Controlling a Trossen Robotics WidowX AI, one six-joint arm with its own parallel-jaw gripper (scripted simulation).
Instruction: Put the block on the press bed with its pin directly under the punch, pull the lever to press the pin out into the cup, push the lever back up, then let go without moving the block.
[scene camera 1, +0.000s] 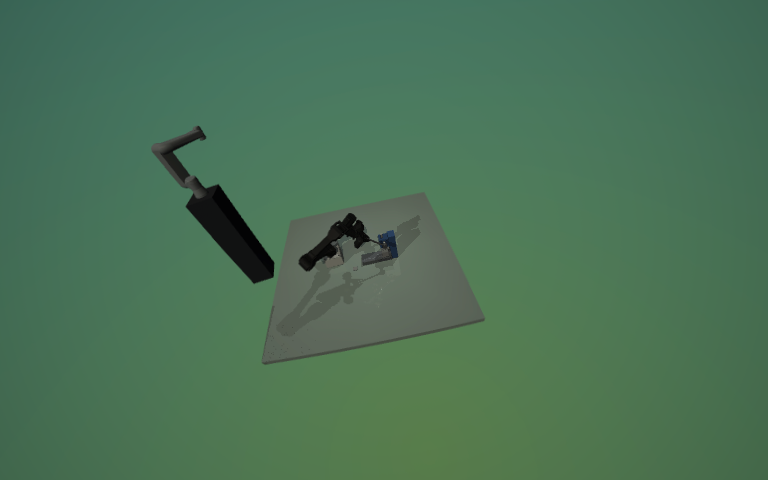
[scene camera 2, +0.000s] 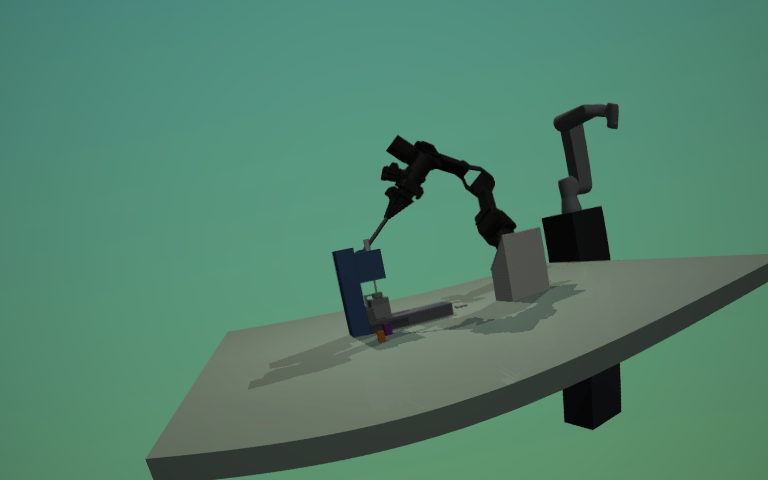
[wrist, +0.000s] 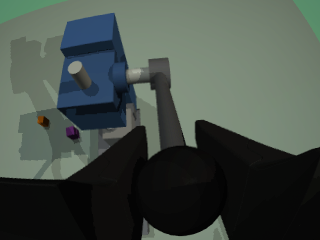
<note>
In view: the gripper (scene camera 2: 386, 218) and a grey lever (wrist: 180, 185).
The gripper is seen too in the wrist view (wrist: 170, 132).
</note>
